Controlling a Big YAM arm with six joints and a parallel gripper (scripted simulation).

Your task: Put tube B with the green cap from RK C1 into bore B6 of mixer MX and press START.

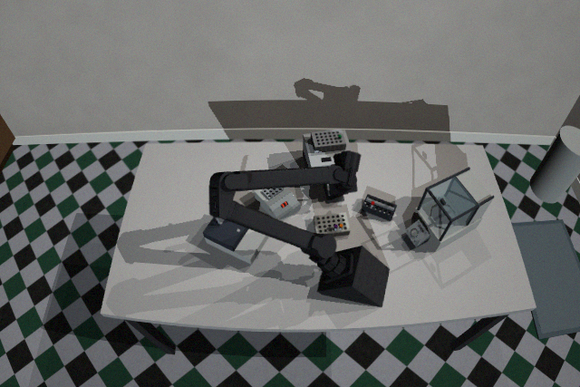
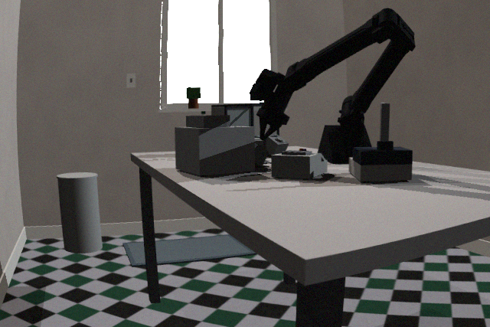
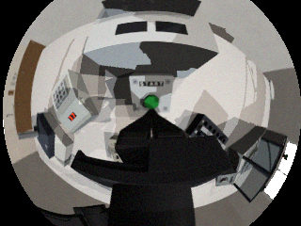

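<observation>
Right now the green start key is 2 cm ahead of my hand, 1 cm to the left of it and 3 cm below it. Also, from my hand: tube B 19 cm ahead, 1 cm to the left, 6 cm above; tube rack RK 12 cm behind, 1 cm to the left, 8 cm below; magnet block MG 2 cm behind, 17 cm to the right, 7 cm below.
</observation>
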